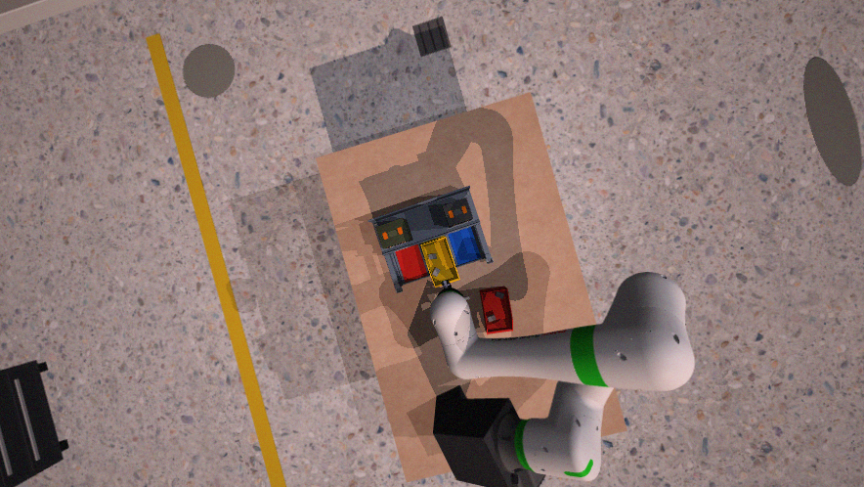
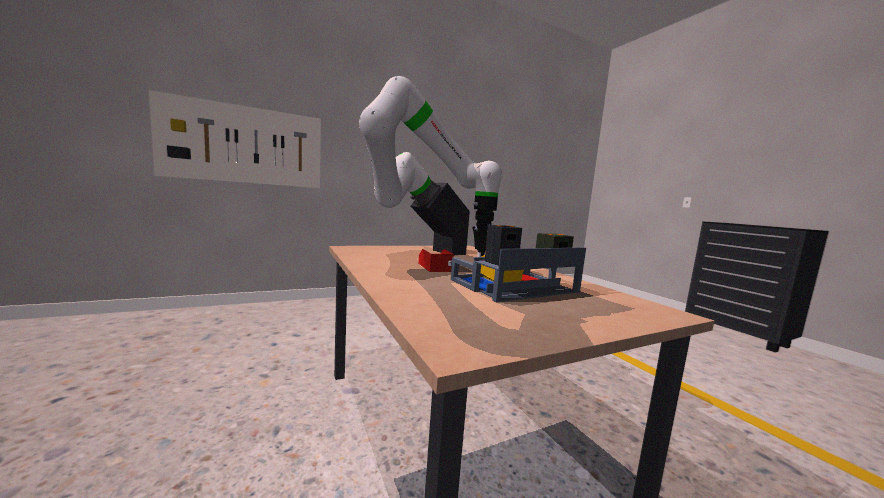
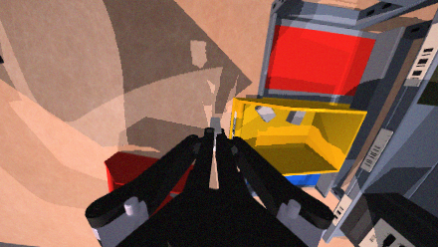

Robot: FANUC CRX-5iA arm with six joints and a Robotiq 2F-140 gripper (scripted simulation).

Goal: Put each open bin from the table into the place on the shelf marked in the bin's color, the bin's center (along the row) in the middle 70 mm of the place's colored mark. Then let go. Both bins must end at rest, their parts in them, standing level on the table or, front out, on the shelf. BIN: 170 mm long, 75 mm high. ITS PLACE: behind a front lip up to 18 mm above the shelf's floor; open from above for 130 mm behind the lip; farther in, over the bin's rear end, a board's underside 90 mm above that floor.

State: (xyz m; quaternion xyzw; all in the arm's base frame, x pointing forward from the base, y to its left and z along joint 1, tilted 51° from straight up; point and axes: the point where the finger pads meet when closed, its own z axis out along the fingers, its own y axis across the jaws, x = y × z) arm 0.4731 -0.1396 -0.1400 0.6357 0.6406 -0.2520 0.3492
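My hand is 8 cm short of the shelf lip and 5 cm above it. Also, from my hand: black box (26 cm ahead, 13 cm to the right, 11 cm above); red bin (14 cm behind, 14 cm to the right, 2 cm below); yellow bin (12 cm ahead, 1 cm to the right).
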